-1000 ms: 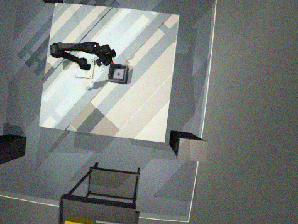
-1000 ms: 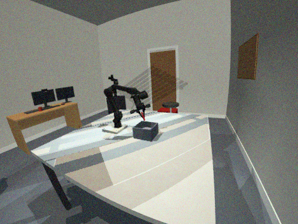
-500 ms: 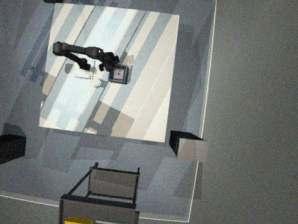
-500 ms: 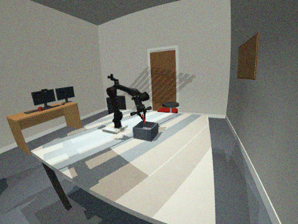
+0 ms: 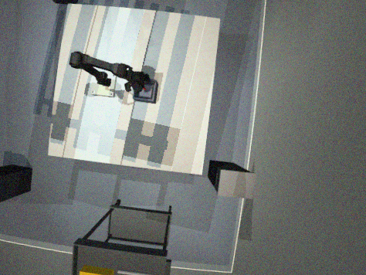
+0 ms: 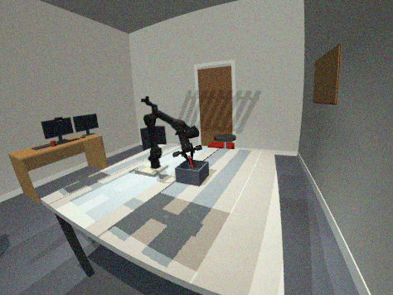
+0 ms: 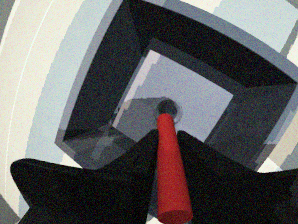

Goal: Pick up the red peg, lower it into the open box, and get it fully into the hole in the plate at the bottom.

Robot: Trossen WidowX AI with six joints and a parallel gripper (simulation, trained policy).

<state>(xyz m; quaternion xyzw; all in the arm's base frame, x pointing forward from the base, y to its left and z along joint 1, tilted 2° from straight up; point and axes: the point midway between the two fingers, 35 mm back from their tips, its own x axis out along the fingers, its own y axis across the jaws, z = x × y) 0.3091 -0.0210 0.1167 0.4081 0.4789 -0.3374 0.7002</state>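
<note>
The red peg is 1 cm behind my gripper tip and 1 cm above it. Round my gripper tip: grey plate (5 cm below, 1 cm to the right, 1 cm ahead); then dark box (7 cm below, 1 cm to the right, 1 cm ahead).
</note>
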